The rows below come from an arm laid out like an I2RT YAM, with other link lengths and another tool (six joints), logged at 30 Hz.
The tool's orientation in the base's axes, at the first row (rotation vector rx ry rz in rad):
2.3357 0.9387 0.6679
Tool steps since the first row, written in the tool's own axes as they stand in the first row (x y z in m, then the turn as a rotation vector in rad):
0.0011 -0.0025 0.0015 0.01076 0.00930 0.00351
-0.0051 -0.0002 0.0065 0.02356 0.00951 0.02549
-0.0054 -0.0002 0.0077 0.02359 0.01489 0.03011
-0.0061 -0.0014 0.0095 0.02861 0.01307 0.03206
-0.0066 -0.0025 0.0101 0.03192 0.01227 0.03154
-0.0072 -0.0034 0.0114 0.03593 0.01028 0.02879
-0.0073 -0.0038 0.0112 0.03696 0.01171 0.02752
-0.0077 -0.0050 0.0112 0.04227 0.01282 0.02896
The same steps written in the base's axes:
0.0004 0.0019 -0.0024 0.01336 0.00113 0.00590
0.0006 -0.0055 -0.0062 0.03506 0.00406 -0.00706
0.0012 -0.0060 -0.0071 0.04043 -0.00057 -0.00706
0.0013 -0.0063 -0.0094 0.04396 0.00367 -0.00842
0.0008 -0.0062 -0.0106 0.04538 0.00674 -0.00774
0.0008 -0.0064 -0.0123 0.04531 0.01169 -0.00599
0.0004 -0.0062 -0.0124 0.04586 0.01193 -0.00391
-0.0004 -0.0058 -0.0133 0.05064 0.01472 -0.00297

